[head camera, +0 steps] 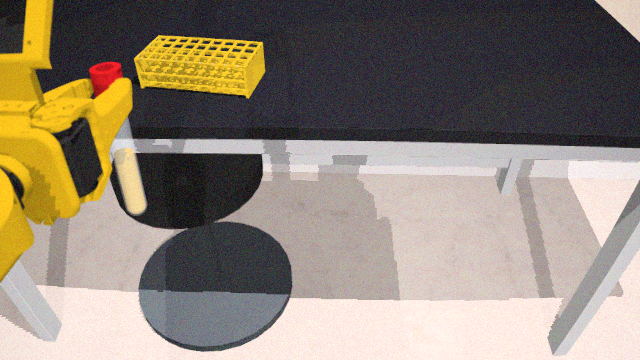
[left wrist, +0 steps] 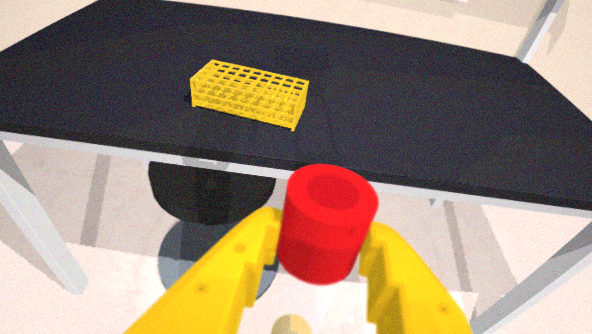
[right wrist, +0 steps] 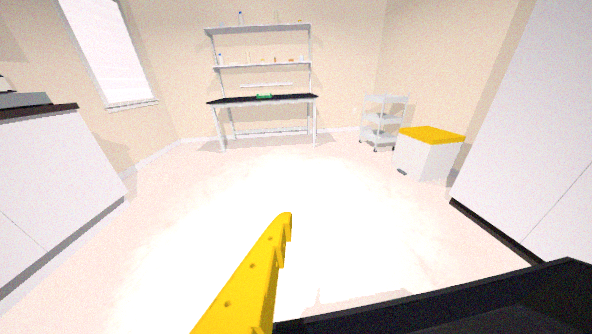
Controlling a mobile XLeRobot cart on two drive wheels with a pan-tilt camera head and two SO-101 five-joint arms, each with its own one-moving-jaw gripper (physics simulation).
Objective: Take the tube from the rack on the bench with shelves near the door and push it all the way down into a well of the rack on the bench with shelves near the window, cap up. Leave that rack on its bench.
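Frame: origin at the left arm's base, x ahead, y left, z up, level; millimetres.
Where they show: left end effector, tool point: (head camera: 92,85) (left wrist: 279,230); right end effector, tool point: (right wrist: 291,222).
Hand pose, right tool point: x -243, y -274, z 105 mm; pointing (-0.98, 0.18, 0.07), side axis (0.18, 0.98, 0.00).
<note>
Things, the pixels of their top centre, and the offset from my right tool point. "*": a spot on its surface instead. Level surfaces: height alone.
- tube's red cap, middle of its top: (left wrist: 330,212) (head camera: 98,71) 543 mm ahead, 238 mm left, 172 mm up
- yellow rack, middle of its top: (head camera: 198,49) (left wrist: 251,79) 1037 mm ahead, 309 mm left, 60 mm down
- black bench, its level: 118 mm down
- dark round shape, surface spot: (head camera: 200,190) * 1054 mm ahead, 362 mm left, 397 mm down
My left gripper (head camera: 111,92) (left wrist: 322,245) is shut on the tube's red cap (head camera: 106,77) (left wrist: 327,225). The tube hangs cap up, slightly tilted, its pale lower part (head camera: 131,182) (left wrist: 291,324) in front of the bench's near edge. A yellow rack (head camera: 200,65) (left wrist: 250,95) stands on the black bench (head camera: 400,65) (left wrist: 425,110), beyond the gripper and apart from the tube. In the right wrist view a small green rack (right wrist: 264,95) stands on a far bench with shelves (right wrist: 295,98), near a window. My right gripper shows one notched jaw (right wrist: 270,250) and is fully open.
A round stool (head camera: 215,320) (left wrist: 175,250) stands before the near bench, with another dark round shape (head camera: 200,190) (left wrist: 210,192) under it. The right wrist view shows a cart (right wrist: 384,119), a yellow-lidded bin (right wrist: 430,135), white cabinets at both sides and a window (right wrist: 107,50).
</note>
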